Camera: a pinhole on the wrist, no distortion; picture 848 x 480 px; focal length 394.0 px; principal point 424.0 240.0 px. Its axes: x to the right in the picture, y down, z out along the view. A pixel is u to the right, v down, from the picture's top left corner.
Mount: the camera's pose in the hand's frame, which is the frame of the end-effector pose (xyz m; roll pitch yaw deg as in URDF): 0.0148 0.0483 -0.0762 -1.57 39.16 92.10
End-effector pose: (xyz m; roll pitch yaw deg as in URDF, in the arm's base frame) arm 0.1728 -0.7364 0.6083 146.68 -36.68 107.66
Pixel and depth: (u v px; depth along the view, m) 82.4 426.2 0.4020
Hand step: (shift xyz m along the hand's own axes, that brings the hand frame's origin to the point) -0.1853 0.0212 0.4514
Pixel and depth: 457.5 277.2 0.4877
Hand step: -0.0570 0.3851 0.2746
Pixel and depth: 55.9 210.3 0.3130
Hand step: 0.0309 0.0201 0.3516
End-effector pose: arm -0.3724 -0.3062 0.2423 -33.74 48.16 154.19
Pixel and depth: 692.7 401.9 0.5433
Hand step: -0.2460 0.6655 0.1062
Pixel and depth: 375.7 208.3 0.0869
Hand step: 0.0177 0.0952 -0.0020
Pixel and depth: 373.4 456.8 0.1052
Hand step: -0.0479 0.1010 0.0126
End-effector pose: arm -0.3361 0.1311 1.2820 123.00 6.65 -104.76
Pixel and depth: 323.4 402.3 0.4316
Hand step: -0.1814 0.2252 0.3241
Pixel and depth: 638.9 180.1 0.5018
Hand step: 0.0578 0.5805 0.1415
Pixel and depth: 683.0 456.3 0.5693
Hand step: -0.3366 0.6800 0.1221
